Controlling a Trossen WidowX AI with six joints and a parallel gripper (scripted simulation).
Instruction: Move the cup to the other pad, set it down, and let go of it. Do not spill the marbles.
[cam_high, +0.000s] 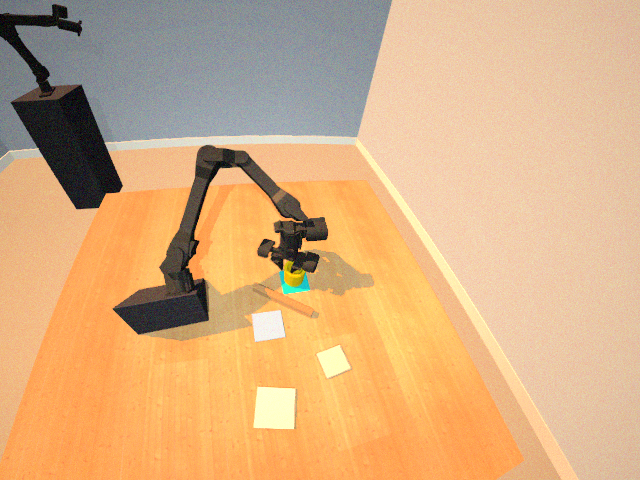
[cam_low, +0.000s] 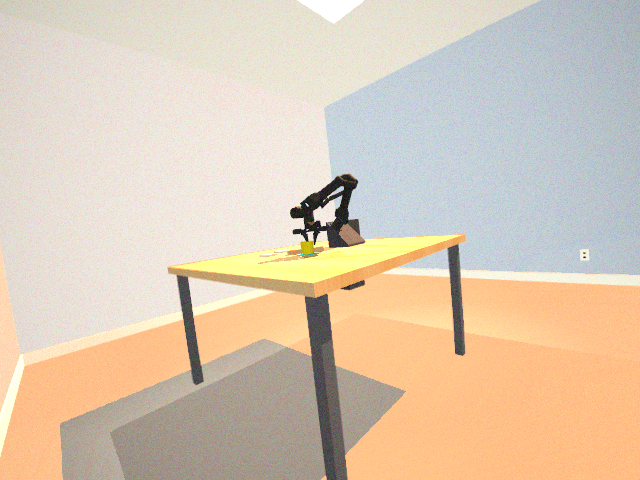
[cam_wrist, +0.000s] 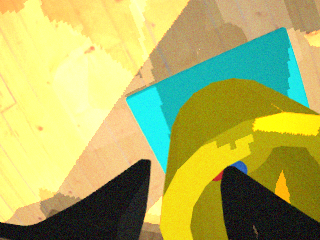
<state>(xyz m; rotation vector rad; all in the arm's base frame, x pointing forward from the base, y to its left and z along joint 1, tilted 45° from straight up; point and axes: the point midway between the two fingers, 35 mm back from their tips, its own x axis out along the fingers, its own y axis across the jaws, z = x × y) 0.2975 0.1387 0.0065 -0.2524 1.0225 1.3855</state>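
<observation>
Right now the yellow cup is 2 cm ahead of my gripper tip, 1 cm to the right of it and 1 cm below it. From my gripper tip the other things lie so: cyan pad: 5 cm below, 3 cm ahead, 1 cm to the right; then wooden stick: 9 cm to the right, 4 cm below, 2 cm behind.
</observation>
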